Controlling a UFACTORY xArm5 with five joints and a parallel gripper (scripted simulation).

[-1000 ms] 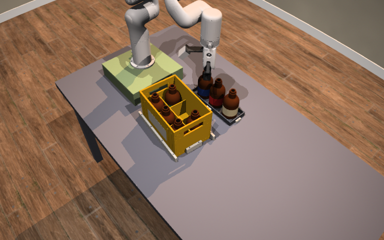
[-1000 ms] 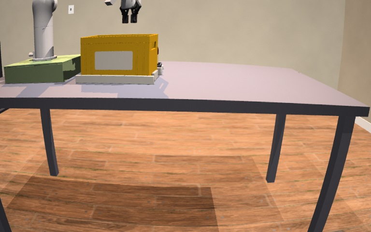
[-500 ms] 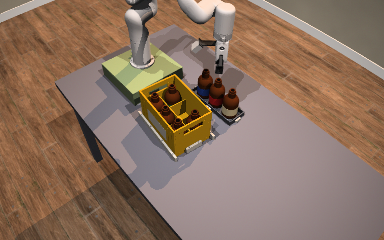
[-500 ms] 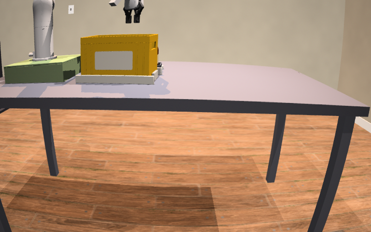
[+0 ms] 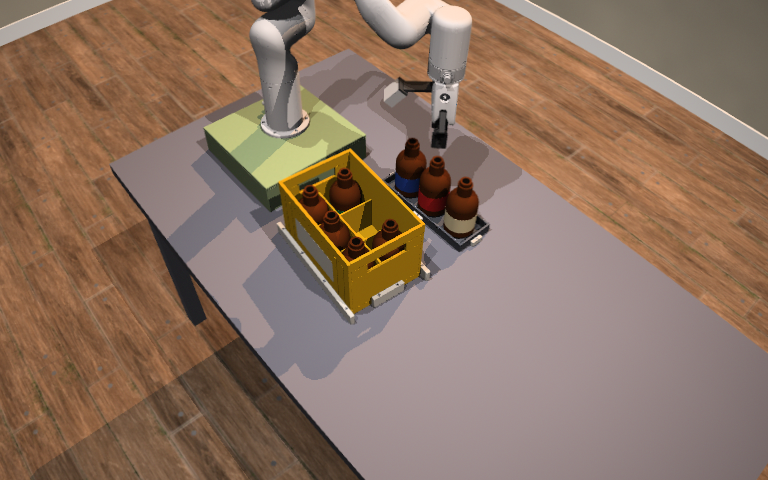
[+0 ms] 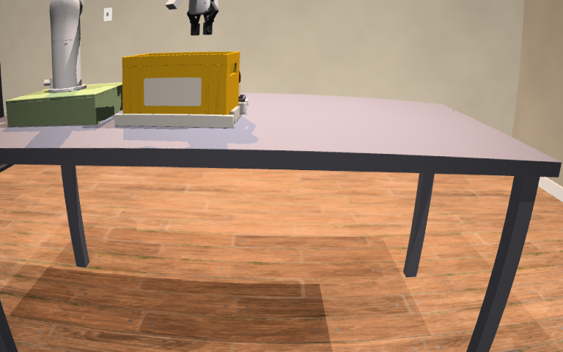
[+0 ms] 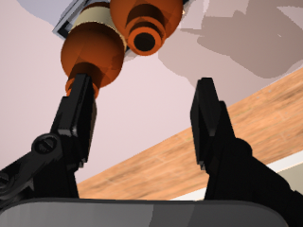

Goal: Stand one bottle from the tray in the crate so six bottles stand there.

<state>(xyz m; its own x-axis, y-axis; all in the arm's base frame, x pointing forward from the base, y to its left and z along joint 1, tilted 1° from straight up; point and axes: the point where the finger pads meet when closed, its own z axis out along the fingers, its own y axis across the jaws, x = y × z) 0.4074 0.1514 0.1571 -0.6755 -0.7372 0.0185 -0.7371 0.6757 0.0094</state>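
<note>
The dark tray lies 1 cm ahead of my hand and 23 cm below it. The rest, counted from my hand: yellow crate 24 cm to the right, 16 cm below.
</note>
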